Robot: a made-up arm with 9 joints. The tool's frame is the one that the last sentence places.
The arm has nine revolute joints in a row. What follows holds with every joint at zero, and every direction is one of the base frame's. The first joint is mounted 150 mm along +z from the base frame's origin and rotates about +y. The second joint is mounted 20 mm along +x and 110 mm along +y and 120 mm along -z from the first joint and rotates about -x. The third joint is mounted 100 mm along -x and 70 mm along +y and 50 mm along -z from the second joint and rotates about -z. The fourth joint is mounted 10 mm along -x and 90 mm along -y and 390 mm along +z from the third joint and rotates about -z. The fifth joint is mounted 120 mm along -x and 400 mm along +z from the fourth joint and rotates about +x. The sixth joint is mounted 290 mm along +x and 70 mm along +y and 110 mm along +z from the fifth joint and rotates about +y. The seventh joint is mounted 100 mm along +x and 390 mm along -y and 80 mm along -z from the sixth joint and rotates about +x. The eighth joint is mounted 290 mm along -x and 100 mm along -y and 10 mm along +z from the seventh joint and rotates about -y. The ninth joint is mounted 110 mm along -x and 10 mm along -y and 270 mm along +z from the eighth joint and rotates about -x. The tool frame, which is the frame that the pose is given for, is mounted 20 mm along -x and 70 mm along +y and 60 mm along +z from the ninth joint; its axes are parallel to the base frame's.
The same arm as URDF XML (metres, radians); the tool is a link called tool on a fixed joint. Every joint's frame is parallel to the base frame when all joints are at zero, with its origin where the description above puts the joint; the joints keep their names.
<robot name="arm">
  <link name="base_link"/>
  <link name="link1"/>
  <link name="link2"/>
  <link name="link3"/>
  <link name="link4"/>
  <link name="link5"/>
  <link name="link6"/>
  <link name="link7"/>
  <link name="link8"/>
  <link name="link9"/>
  <link name="tool"/>
  <joint name="joint 1" type="continuous">
    <parent link="base_link"/>
    <child link="link1"/>
    <origin xyz="0 0 0.15" rpy="0 0 0"/>
    <axis xyz="0 1 0"/>
  </joint>
  <joint name="joint 2" type="continuous">
    <parent link="link1"/>
    <child link="link2"/>
    <origin xyz="0.02 0.11 -0.12" rpy="0 0 0"/>
    <axis xyz="-1 0 0"/>
  </joint>
  <joint name="joint 3" type="continuous">
    <parent link="link2"/>
    <child link="link3"/>
    <origin xyz="-0.1 0.07 -0.05" rpy="0 0 0"/>
    <axis xyz="0 0 -1"/>
  </joint>
  <joint name="joint 4" type="continuous">
    <parent link="link3"/>
    <child link="link4"/>
    <origin xyz="-0.01 -0.09 0.39" rpy="0 0 0"/>
    <axis xyz="0 0 -1"/>
  </joint>
  <joint name="joint 5" type="continuous">
    <parent link="link4"/>
    <child link="link5"/>
    <origin xyz="-0.12 0 0.4" rpy="0 0 0"/>
    <axis xyz="1 0 0"/>
  </joint>
  <joint name="joint 6" type="continuous">
    <parent link="link5"/>
    <child link="link6"/>
    <origin xyz="0.29 0.07 0.11" rpy="0 0 0"/>
    <axis xyz="0 1 0"/>
  </joint>
  <joint name="joint 7" type="continuous">
    <parent link="link6"/>
    <child link="link7"/>
    <origin xyz="0.1 -0.39 -0.08" rpy="0 0 0"/>
    <axis xyz="1 0 0"/>
  </joint>
  <joint name="joint 8" type="continuous">
    <parent link="link7"/>
    <child link="link8"/>
    <origin xyz="-0.29 -0.1 0.01" rpy="0 0 0"/>
    <axis xyz="0 -1 0"/>
  </joint>
  <joint name="joint 9" type="continuous">
    <parent link="link8"/>
    <child link="link9"/>
    <origin xyz="-0.11 -0.01 0.27" rpy="0 0 0"/>
    <axis xyz="-1 0 0"/>
  </joint>
  <joint name="tool_joint" type="fixed">
    <parent link="link9"/>
    <child link="tool"/>
    <origin xyz="-0.02 0.07 0.06" rpy="0 0 0"/>
  </joint>
</robot>

